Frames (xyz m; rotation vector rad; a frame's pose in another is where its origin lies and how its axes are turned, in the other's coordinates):
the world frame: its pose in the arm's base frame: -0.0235 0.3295 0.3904 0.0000 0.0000 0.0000
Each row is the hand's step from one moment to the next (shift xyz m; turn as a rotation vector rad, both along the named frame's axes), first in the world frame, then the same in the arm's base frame.
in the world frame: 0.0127 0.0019 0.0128 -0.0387 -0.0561 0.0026
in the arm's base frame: 0.0127 0.0019 0.0128 -0.0387 -0.0561 0.0026
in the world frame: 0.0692 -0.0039 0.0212 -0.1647 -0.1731 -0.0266
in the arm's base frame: 0.0692 -0.0039 0.0212 -0.1647 -0.1731 -0.0266
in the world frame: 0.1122 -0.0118 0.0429 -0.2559 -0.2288 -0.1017
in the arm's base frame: 0.1122 -0.0118 0.0429 -0.2559 -0.2288 -0.1017
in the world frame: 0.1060 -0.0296 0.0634 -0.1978 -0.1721 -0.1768
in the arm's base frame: 0.1060 -0.0296 0.0634 -0.1978 -0.1721 -0.1768
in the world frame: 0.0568 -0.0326 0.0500 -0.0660 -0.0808 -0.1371
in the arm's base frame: 0.0568 -0.0326 0.0500 -0.0660 -0.0808 -0.1371
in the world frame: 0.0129 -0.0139 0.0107 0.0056 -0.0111 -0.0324
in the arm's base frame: 0.0129 -0.0139 0.0107 0.0056 -0.0111 -0.0324
